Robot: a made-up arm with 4 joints.
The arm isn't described. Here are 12 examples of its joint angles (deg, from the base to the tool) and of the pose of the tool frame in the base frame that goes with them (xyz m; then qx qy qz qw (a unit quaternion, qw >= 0)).
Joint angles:
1: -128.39 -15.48 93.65 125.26
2: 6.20 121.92 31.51 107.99
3: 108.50 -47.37 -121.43 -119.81
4: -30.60 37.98 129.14 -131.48
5: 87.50 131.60 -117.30 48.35
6: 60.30 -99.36 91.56 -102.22
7: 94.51 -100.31 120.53 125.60
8: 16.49 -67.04 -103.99 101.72
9: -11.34 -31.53 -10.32 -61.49
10: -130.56 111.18 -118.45 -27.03
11: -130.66 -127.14 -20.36 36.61
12: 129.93 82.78 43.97 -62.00
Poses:
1: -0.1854 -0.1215 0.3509 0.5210 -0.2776 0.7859 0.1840
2: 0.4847 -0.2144 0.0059 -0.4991 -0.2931 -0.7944 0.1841
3: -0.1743 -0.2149 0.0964 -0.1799 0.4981 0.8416 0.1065
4: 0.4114 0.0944 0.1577 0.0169 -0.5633 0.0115 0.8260
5: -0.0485 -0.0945 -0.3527 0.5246 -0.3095 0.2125 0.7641
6: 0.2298 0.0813 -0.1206 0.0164 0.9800 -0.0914 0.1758
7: 0.0262 -0.0611 -0.2705 0.1081 -0.5410 0.8311 0.0704
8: 0.1603 -0.0466 0.0808 0.0148 0.6659 -0.0132 0.7457
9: 0.2986 -0.1191 0.2753 0.5774 0.1420 -0.1028 0.7975
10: -0.2487 -0.2397 0.5853 0.4900 0.2547 -0.8197 0.1522
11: -0.3086 -0.0685 0.3429 -0.1413 -0.0304 -0.0043 0.9895
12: -0.3338 0.0221 -0.0388 0.1436 0.3950 -0.0627 0.9052
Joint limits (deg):
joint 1: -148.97..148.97
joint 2: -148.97..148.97
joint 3: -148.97..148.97
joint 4: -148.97..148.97
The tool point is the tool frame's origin. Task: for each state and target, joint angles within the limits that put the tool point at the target. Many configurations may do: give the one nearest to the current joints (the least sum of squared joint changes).
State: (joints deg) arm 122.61 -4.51 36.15 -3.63
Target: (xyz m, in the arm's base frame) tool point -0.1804 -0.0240 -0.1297
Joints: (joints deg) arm 94.87 8.79 35.89 3.31
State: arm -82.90 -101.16 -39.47 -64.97
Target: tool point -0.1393 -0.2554 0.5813
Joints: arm -105.58 -134.93 -39.10 -89.62
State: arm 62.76 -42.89 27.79 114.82
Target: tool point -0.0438 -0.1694 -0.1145
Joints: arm 69.95 -21.55 15.82 83.07
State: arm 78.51 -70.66 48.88 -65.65
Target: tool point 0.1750 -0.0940 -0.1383
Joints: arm 72.50 -27.76 9.09 -80.02
